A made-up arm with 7 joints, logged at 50 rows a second.
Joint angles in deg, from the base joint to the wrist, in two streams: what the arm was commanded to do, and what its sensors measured. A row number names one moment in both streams.
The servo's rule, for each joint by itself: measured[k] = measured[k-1] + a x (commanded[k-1-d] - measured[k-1]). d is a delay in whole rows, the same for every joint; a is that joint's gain. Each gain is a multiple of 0.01, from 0.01 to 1. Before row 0 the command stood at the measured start. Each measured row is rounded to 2 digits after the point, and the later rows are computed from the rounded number. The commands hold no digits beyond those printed.
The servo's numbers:
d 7
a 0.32 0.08 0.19 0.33 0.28 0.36 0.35
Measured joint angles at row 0:
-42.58 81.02 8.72 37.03 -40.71 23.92 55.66
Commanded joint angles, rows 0 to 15:
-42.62 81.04 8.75 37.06 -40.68 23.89 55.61
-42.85 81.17 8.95 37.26 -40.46 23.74 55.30
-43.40 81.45 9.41 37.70 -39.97 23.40 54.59
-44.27 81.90 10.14 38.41 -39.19 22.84 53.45
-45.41 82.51 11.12 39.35 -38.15 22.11 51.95
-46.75 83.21 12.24 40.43 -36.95 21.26 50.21
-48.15 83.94 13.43 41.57 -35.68 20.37 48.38
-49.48 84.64 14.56 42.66 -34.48 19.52 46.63
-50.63 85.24 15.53 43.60 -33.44 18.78 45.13
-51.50 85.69 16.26 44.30 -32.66 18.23 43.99
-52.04 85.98 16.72 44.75 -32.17 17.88 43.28
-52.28 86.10 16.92 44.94 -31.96 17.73 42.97
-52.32 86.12 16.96 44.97 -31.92 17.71 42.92
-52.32 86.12 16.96 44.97 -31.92 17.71 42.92
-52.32 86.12 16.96 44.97 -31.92 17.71 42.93
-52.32 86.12 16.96 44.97 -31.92 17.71 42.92
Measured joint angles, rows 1 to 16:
-42.58 81.02 8.72 37.03 -40.71 23.92 55.66
-42.58 81.02 8.72 37.03 -40.71 23.92 55.66
-42.58 81.02 8.72 37.03 -40.71 23.92 55.66
-42.58 81.02 8.72 37.03 -40.71 23.92 55.66
-42.58 81.02 8.72 37.03 -40.71 23.92 55.66
-42.58 81.02 8.72 37.03 -40.71 23.92 55.66
-42.58 81.02 8.72 37.03 -40.71 23.92 55.66
-42.59 81.02 8.73 37.04 -40.70 23.91 55.64
-42.67 81.03 8.77 37.11 -40.63 23.85 55.52
-42.90 81.06 8.89 37.30 -40.45 23.69 55.19
-43.34 81.13 9.13 37.67 -40.10 23.38 54.58
-44.00 81.24 9.51 38.22 -39.55 22.92 53.66
-44.88 81.40 10.03 38.95 -38.82 22.32 52.45
-45.93 81.60 10.68 39.81 -37.94 21.62 51.03
-47.07 81.84 11.42 40.75 -36.97 20.86 49.49
-48.21 82.11 12.20 41.69 -35.98 20.11 47.96

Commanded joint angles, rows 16 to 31:
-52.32 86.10 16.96 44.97 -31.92 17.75 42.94
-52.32 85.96 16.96 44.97 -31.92 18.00 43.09
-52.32 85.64 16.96 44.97 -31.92 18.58 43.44
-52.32 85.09 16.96 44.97 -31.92 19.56 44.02
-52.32 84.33 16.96 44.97 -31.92 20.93 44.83
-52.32 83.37 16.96 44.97 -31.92 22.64 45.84
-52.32 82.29 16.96 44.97 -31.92 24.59 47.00
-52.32 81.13 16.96 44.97 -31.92 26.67 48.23
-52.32 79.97 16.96 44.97 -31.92 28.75 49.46
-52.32 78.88 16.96 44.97 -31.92 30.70 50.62
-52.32 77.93 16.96 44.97 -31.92 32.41 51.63
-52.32 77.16 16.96 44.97 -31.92 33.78 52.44
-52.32 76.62 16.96 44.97 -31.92 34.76 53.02
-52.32 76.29 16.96 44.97 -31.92 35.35 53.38
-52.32 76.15 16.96 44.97 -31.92 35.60 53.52
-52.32 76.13 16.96 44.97 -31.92 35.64 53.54
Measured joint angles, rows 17 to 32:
-49.26 82.40 12.97 42.55 -35.05 19.43 46.57
-50.15 82.69 13.68 43.28 -34.24 18.87 45.42
-50.83 82.96 14.30 43.83 -33.60 18.46 44.56
-51.31 83.21 14.81 44.21 -33.13 18.19 43.99
-51.63 83.44 15.22 44.46 -32.79 18.02 43.62
-51.85 83.65 15.55 44.63 -32.55 17.91 43.38
-52.00 83.85 15.82 44.74 -32.37 17.84 43.22
-52.10 84.03 16.04 44.82 -32.24 17.81 43.12
-52.17 84.18 16.21 44.87 -32.15 17.88 43.11
-52.22 84.30 16.35 44.90 -32.09 18.13 43.23
-52.25 84.36 16.47 44.92 -32.04 18.64 43.51
-52.27 84.36 16.56 44.94 -32.01 19.46 43.97
-52.29 84.28 16.64 44.95 -31.98 20.60 44.62
-52.30 84.12 16.70 44.96 -31.96 22.04 45.45
-52.31 83.88 16.75 44.96 -31.95 23.71 46.42
-52.31 83.57 16.79 44.96 -31.94 25.52 47.48

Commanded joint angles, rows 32 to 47:
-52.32 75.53 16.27 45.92 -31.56 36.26 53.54
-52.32 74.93 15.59 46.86 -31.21 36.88 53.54
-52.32 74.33 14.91 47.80 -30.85 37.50 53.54
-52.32 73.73 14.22 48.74 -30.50 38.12 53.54
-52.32 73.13 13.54 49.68 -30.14 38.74 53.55
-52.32 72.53 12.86 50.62 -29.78 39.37 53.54
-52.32 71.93 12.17 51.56 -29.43 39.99 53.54
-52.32 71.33 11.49 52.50 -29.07 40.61 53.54
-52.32 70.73 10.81 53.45 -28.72 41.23 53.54
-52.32 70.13 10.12 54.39 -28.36 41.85 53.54
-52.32 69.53 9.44 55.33 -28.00 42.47 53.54
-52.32 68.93 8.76 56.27 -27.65 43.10 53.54
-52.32 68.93 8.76 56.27 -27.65 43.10 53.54
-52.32 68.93 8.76 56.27 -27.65 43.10 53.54
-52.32 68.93 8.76 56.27 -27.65 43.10 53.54
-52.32 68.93 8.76 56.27 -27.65 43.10 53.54
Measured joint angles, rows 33 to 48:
-52.31 83.19 16.82 44.96 -31.93 27.38 48.58
-52.31 82.77 16.85 44.96 -31.93 29.19 49.65
-52.31 82.32 16.87 44.96 -31.93 30.84 50.63
-52.31 81.86 16.89 44.96 -31.93 32.25 51.47
-52.31 81.41 16.90 44.96 -31.93 33.37 52.14
-52.31 80.99 16.91 44.96 -31.93 34.17 52.62
-52.31 80.60 16.92 44.96 -31.93 34.70 52.94
-52.31 80.19 16.80 45.28 -31.83 35.26 53.15
-52.31 79.77 16.57 45.80 -31.66 35.84 53.29
-52.31 79.33 16.25 46.46 -31.43 36.44 53.38
-52.31 78.88 15.86 47.21 -31.17 37.04 53.44
-52.31 78.42 15.42 48.03 -30.88 37.65 53.48
-52.31 77.95 14.93 48.88 -30.57 38.27 53.50
-52.31 77.47 14.41 49.76 -30.25 38.89 53.51
-52.31 76.98 13.86 50.66 -29.92 39.51 53.52
-52.31 76.48 13.28 51.58 -29.58 40.13 53.53

